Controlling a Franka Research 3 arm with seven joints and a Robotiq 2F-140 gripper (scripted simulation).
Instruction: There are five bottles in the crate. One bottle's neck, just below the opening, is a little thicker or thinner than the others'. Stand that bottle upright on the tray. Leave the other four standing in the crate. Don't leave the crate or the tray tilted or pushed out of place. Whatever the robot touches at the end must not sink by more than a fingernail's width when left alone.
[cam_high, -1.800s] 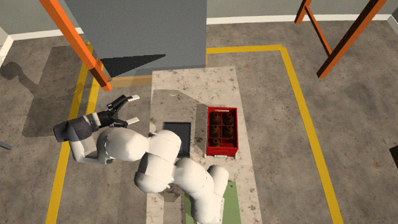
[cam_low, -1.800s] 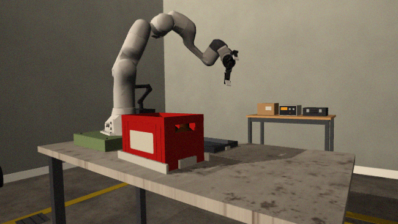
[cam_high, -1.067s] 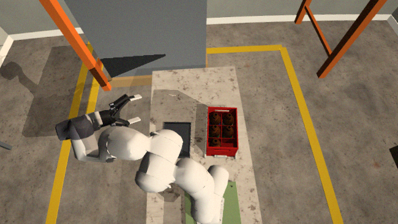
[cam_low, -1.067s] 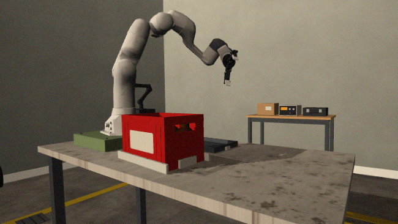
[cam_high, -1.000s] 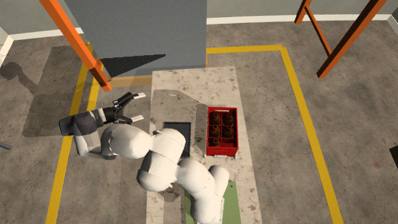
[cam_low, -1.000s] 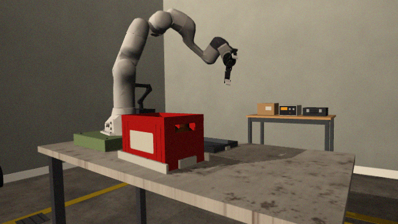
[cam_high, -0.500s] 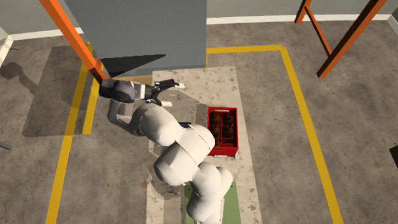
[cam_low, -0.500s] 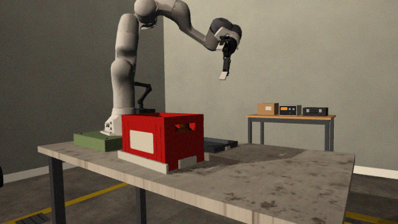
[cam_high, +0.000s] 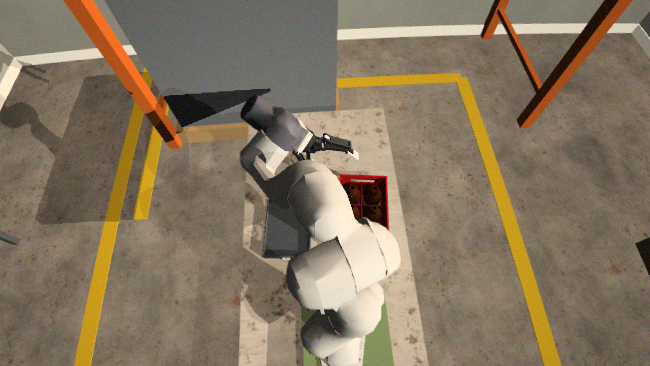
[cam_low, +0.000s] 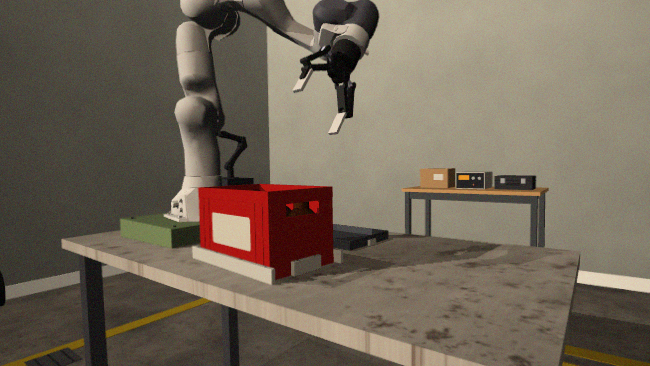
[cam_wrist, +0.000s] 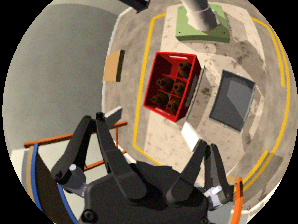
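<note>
The brown bottle is 9 cm behind my hand, 14 cm to the right of it and 27 cm below it. The rest, counted from my hand: dark tray: 10 cm behind, 20 cm to the left, 34 cm below; red crate: 9 cm behind, 9 cm to the right, 27 cm below.
</note>
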